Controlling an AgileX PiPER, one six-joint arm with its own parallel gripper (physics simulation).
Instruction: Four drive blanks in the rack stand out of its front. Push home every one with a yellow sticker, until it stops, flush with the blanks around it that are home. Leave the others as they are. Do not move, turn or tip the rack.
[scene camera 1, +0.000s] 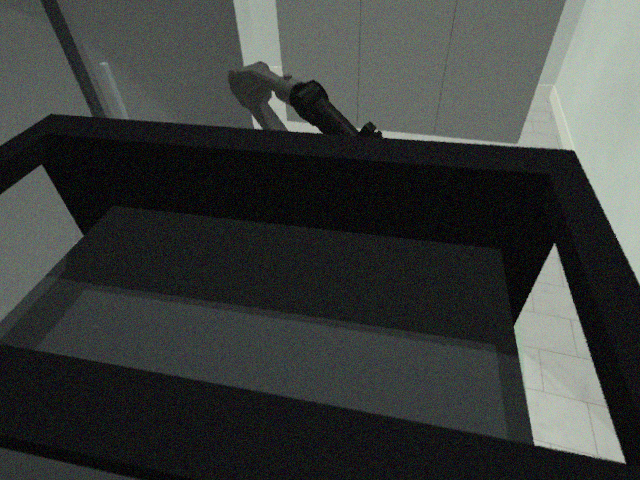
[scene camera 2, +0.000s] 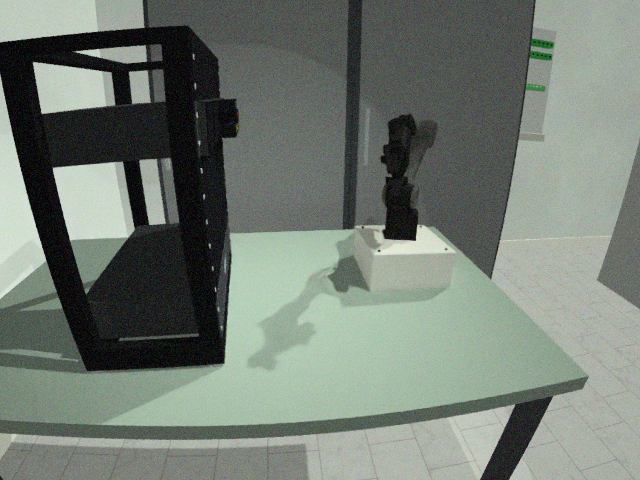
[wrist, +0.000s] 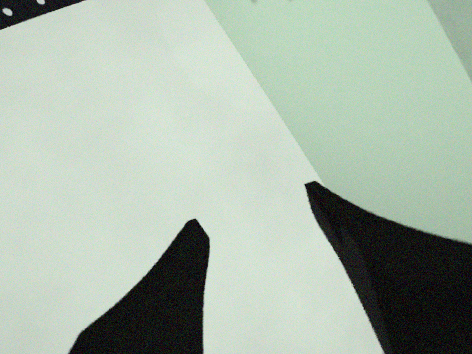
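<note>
The black rack (scene camera 1: 310, 147) (scene camera 2: 180, 206) stands on the table's left part in scene camera 2, seen from its side; a dark corner with white holes shows at the wrist view's top left. Drive blanks (scene camera 2: 227, 117) stand out of its front high up, overlapping so that I cannot count them. A small yellow mark (scene camera 2: 237, 127) and a red mark (scene camera 2: 237, 114) show at their outer ends. The blanks' faces are hidden in scene camera 1 and do not show in the wrist view. My gripper (wrist: 252, 213) is open with nothing between its fingers, well away from the rack's front.
The arm (scene camera 2: 400, 201) stands on a white box (scene camera 2: 405, 271) at the back right of the green table (scene camera 2: 361, 361). Grey panels (scene camera 2: 289, 155) stand behind the table. The arm's shadow falls on the table between the box and the rack.
</note>
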